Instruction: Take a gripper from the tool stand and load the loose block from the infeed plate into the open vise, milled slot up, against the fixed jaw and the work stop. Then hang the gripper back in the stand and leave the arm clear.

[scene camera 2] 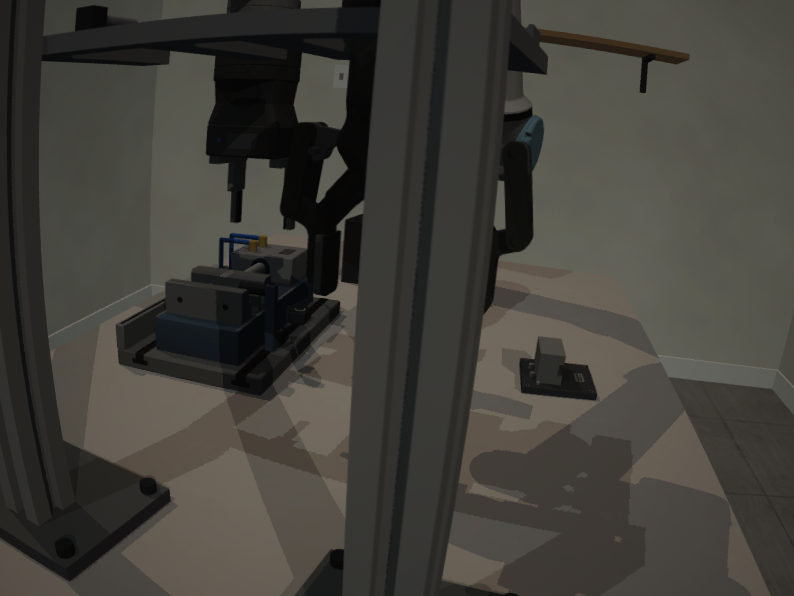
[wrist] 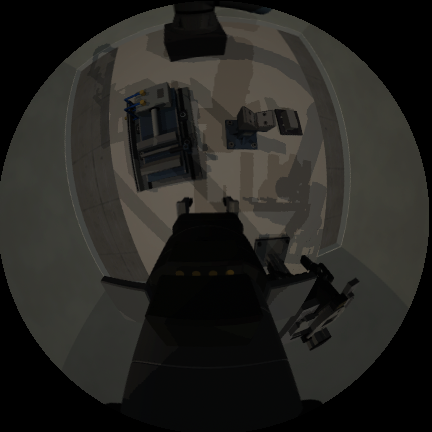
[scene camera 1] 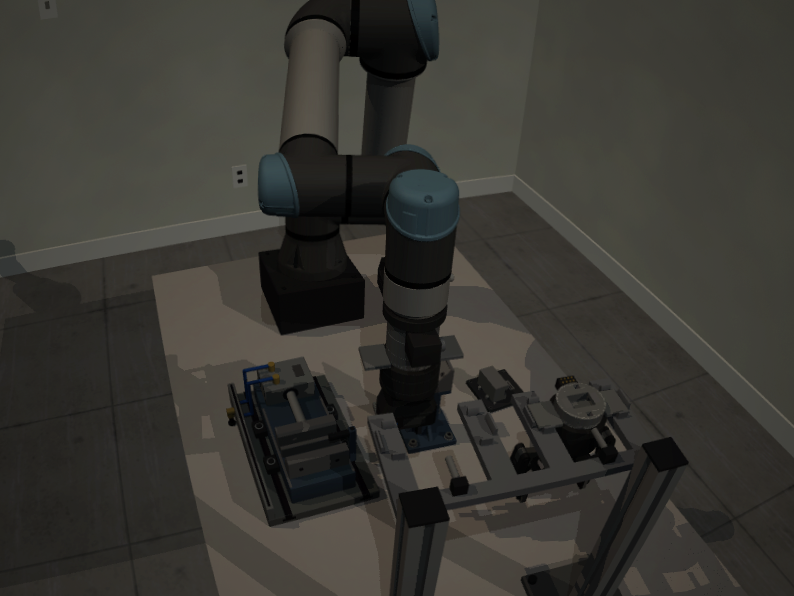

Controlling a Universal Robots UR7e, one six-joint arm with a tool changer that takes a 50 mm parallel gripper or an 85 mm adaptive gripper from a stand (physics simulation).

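Seen in the pictures: arm's base, origin of its link: [wrist: 194,26] [scene camera 1: 312,263].
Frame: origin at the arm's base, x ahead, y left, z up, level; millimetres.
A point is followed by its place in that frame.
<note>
The arm carries the parallel gripper [scene camera 2: 262,219] [wrist: 207,204]. Its two fingers are apart with nothing between them, and it hangs high, clear of the vise and the block. In scene camera 1 its fingertips are hidden. The loose grey block [scene camera 1: 493,383] {x 407, y 253, z -54 mm} [scene camera 2: 550,360] {x 421, y 263, z -62 mm} [wrist: 287,120] {x 400, y 248, z -61 mm} sits on the black infeed plate [scene camera 2: 580,381] {x 398, y 305, z -91 mm}. The vise [scene camera 1: 317,456] {x 530, y -118, z -3 mm} [scene camera 2: 205,301] {x 532, y -112, z -18 mm} [wrist: 161,166] {x 525, y -110, z -3 mm} stands at the left with a gap between its jaws; the work stop is too dark to make out surely. The tool stand [scene camera 1: 545,481] {x 839, y 64, z 243 mm} [scene camera 2: 436,256] {x 894, y 201, z 147 mm} has an empty left bay.
The adaptive gripper [scene camera 2: 410,263] hangs in the stand's right bay, its round coupling [scene camera 1: 580,405] {x 753, y 159, z 249 mm} on top. A blue-based pedestal [scene camera 1: 442,437] {x 478, y 123, z -89 mm} [wrist: 241,140] {x 469, y 97, z -82 mm} with angled grey plates stands between vise and infeed plate. The stand's posts rise at the front.
</note>
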